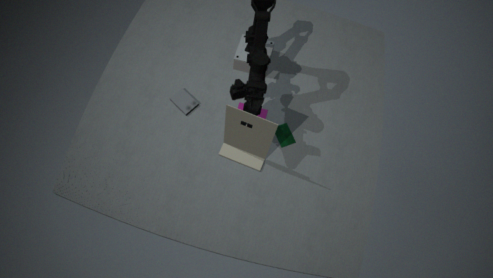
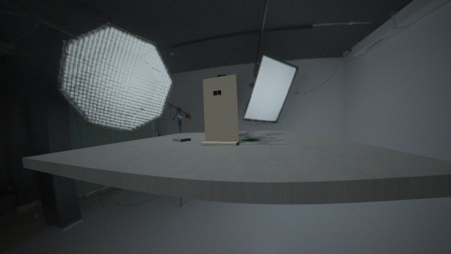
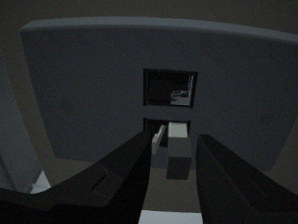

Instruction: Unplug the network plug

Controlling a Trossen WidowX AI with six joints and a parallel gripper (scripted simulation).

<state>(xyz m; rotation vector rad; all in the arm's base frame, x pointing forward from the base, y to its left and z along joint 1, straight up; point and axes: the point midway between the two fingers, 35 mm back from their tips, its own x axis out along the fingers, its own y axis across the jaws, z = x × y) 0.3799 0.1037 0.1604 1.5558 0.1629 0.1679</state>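
The magenta square is 240 mm below my gripper tip, 120 mm behind it and 20 mm to the right of it. From my gripper tip the other things lie so: marked square (240 mm below, 130 mm to the left, 100 mm behind); upright panel (90 mm below, 20 mm ahead, 10 mm to the right); network plug (right at my gripper tip).
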